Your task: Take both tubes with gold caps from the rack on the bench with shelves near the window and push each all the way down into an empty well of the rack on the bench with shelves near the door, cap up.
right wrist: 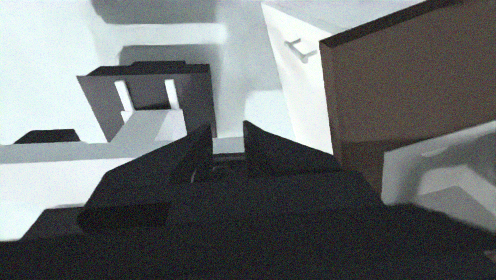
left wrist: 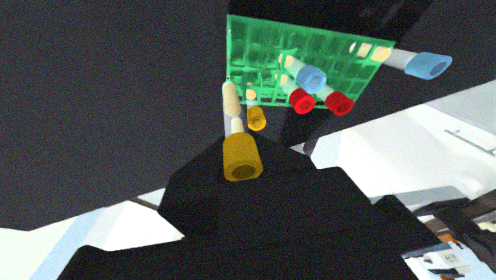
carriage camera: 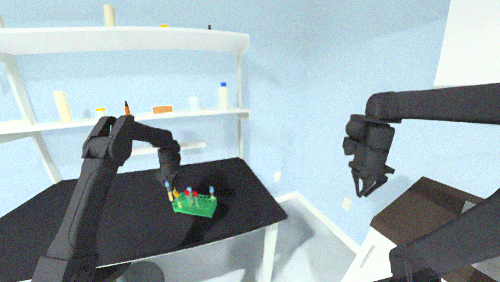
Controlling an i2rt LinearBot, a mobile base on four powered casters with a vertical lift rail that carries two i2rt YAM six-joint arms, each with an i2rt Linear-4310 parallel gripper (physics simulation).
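Observation:
My left gripper is shut on a gold-capped tube and holds it cap up, low over the black bench. The tube's lower end hangs just beside the left end of the green rack, which also shows in the left wrist view. A second gold-capped tube stands in a well at that end, close to the held one; it also shows in the left wrist view. My right gripper is shut and empty, in the air far to the right, off the bench.
Two red-capped tubes and two blue-capped tubes also stand in the rack. White shelves with bottles rise behind the bench. A brown-topped cabinet stands below the right gripper.

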